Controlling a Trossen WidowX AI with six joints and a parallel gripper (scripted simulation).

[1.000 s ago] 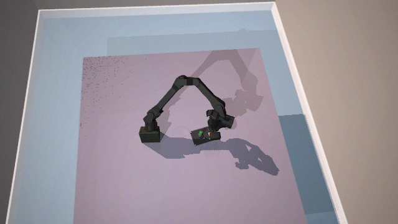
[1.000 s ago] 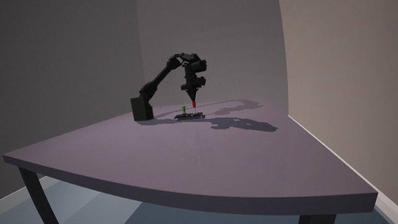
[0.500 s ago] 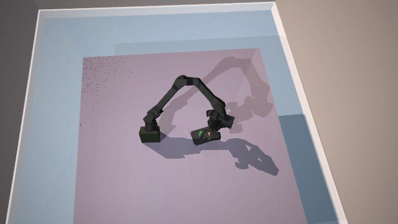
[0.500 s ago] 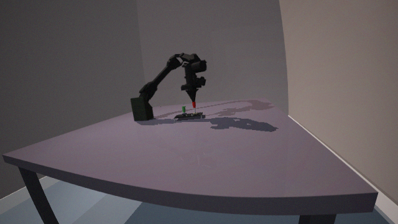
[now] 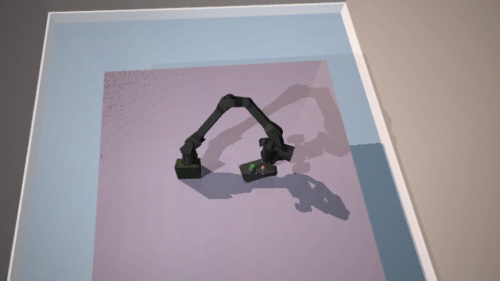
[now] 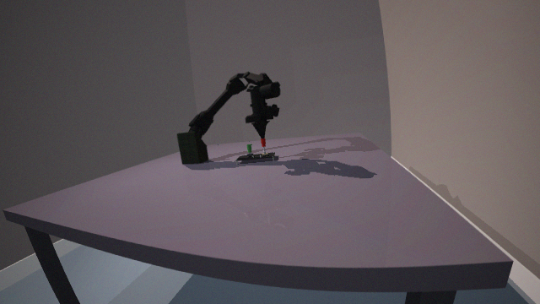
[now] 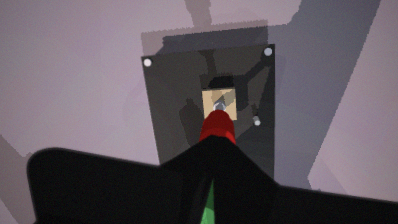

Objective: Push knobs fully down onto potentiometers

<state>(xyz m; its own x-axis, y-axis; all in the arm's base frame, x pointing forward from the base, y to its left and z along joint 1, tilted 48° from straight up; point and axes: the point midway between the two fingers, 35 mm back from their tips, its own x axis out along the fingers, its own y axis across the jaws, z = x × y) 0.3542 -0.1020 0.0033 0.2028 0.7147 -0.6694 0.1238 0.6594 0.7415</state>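
My gripper tip is now 20 mm above the red knob. The rest, counted from my gripper tip: green knob: 60 mm behind, 40 mm below, 10 mm to the left.
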